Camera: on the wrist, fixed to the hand. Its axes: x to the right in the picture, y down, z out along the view.
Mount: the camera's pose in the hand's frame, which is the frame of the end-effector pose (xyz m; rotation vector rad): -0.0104 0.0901 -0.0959 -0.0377 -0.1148 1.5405
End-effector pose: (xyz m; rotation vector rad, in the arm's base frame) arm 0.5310 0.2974 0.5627 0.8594 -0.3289 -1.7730
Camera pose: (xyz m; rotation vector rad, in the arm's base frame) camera 0.6625 0.2907 0.5535 0.2370 -0.7563 -0.3693
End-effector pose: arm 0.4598 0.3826 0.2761 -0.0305 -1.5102 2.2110
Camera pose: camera 0.4628 0.4365 0.1556 0.8813 1.0285 -1.8186
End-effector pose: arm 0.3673 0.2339 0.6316 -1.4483 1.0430 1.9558
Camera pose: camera 0.3575 0.1041 0.6534 0.2137 -1.6296 -1.8914
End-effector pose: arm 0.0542 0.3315 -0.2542 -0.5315 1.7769 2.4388
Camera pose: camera 0.0624 0.2139 -0.1947 -0.7737 -1.2584 -1.4893
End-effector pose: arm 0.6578 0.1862 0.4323 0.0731 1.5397 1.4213
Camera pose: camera 0.5493 0.1386 0.4906 -1.5110 -1.2388 -2.4141
